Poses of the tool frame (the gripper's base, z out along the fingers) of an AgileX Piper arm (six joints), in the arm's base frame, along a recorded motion.
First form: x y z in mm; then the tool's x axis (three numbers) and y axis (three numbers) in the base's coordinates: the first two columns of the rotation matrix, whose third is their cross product.
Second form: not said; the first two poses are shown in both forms.
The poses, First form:
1: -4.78 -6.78 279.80 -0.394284 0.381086 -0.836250 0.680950 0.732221 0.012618
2: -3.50 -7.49 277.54 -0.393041 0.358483 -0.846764 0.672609 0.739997 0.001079
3: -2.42 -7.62 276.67 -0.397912 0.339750 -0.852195 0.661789 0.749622 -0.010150
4: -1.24 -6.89 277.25 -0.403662 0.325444 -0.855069 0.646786 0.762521 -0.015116
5: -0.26 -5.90 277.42 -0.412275 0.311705 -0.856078 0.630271 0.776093 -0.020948
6: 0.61 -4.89 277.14 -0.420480 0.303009 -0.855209 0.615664 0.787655 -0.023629
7: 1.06 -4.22 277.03 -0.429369 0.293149 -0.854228 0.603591 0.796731 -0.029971
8: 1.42 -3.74 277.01 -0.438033 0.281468 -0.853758 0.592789 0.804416 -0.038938
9: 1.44 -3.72 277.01 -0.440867 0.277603 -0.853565 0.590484 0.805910 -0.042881
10: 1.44 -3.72 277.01 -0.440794 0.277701 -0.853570 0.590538 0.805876 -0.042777
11: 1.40 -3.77 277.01 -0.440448 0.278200 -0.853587 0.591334 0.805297 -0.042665
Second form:
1: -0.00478 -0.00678 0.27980 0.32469 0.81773 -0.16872 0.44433
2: -0.00350 -0.00749 0.27754 0.31580 0.81624 -0.17398 0.45138
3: -0.00242 -0.00762 0.27667 0.30643 0.81711 -0.17689 0.45513
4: -0.00124 -0.00689 0.27725 0.29669 0.81922 -0.17525 0.45841
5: -0.00026 -0.00590 0.27742 0.28638 0.82231 -0.17303 0.46027
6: 0.00061 -0.00489 0.27714 0.27821 0.82551 -0.16962 0.46082
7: 0.00106 -0.00422 0.27703 0.27062 0.82842 -0.16853 0.46052
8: 0.00142 -0.00374 0.27701 0.26304 0.83091 -0.16912 0.46021
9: 0.00144 -0.00372 0.27701 0.26098 0.83156 -0.17010 0.45984
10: 0.00144 -0.00372 0.27701 0.26103 0.83155 -0.17007 0.45985
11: 0.00140 -0.00377 0.27701 0.26146 0.83141 -0.17026 0.45980
